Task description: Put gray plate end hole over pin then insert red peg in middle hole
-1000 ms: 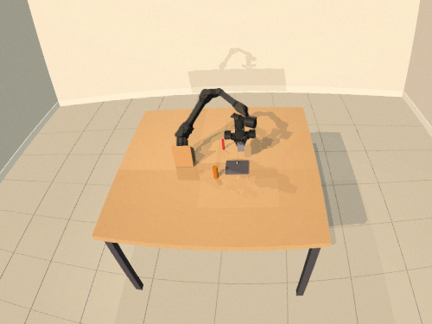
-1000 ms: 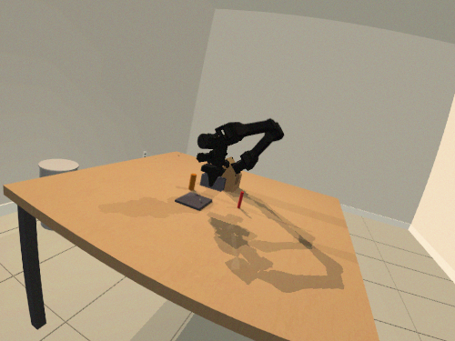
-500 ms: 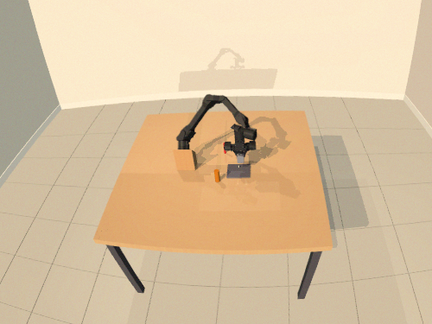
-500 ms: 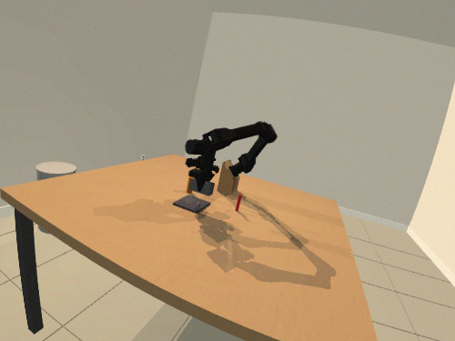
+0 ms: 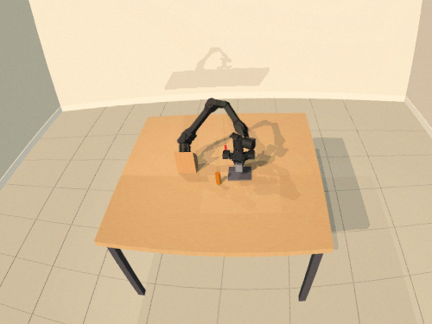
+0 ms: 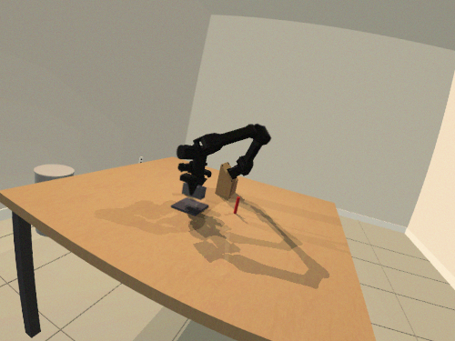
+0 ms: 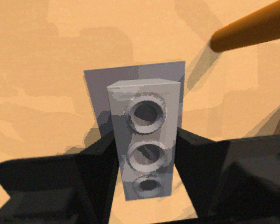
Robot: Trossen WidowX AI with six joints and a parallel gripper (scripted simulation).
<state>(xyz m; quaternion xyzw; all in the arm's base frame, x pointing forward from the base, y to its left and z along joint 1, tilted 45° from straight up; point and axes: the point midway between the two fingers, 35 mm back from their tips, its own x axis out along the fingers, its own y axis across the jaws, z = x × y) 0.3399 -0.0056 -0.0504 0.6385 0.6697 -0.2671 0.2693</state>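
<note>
My gripper tip is now 1 cm to the right of the dark base and 6 cm above it. Also, from my gripper tip: red peg 11 cm behind, 17 cm to the left, 2 cm below; then orange cylinder 12 cm behind, 9 cm to the right, 2 cm below; then gray plate 3 cm above.
</note>
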